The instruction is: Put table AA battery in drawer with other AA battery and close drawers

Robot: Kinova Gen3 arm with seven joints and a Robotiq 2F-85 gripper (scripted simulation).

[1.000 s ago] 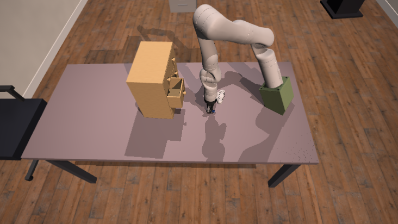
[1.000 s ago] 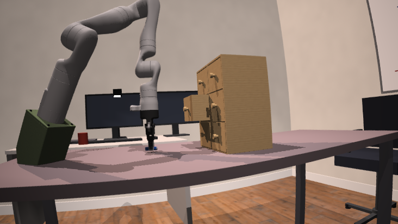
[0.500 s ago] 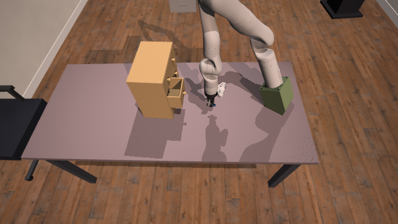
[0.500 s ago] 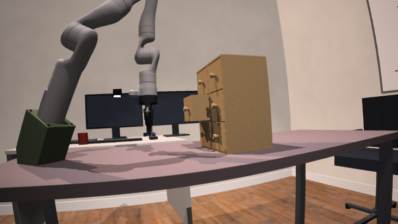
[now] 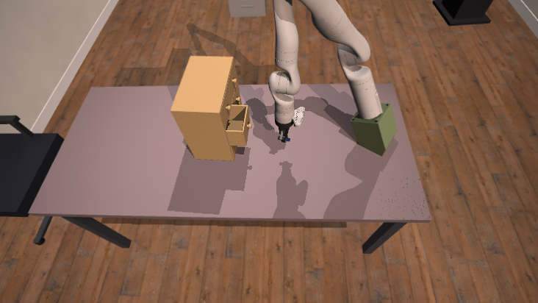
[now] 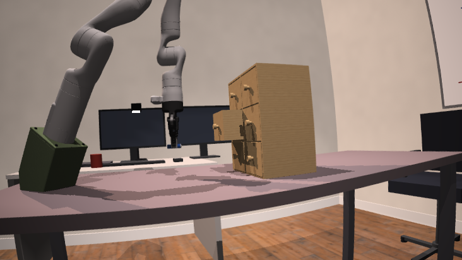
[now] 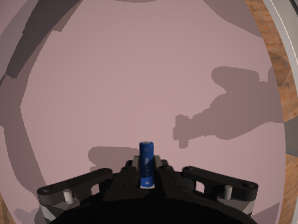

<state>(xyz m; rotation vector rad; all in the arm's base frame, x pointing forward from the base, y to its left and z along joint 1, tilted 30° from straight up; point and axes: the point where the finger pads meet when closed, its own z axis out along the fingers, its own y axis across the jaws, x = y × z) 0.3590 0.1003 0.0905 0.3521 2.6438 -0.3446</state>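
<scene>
The small orange thing lies 200 mm ahead of my hand, 40 mm to the right of it and 10 mm above it. From my hand the other things lie so: small dark object (260 mm ahead, 100 mm below, 80 mm to the right); then blue AA battery (10 mm below).
</scene>
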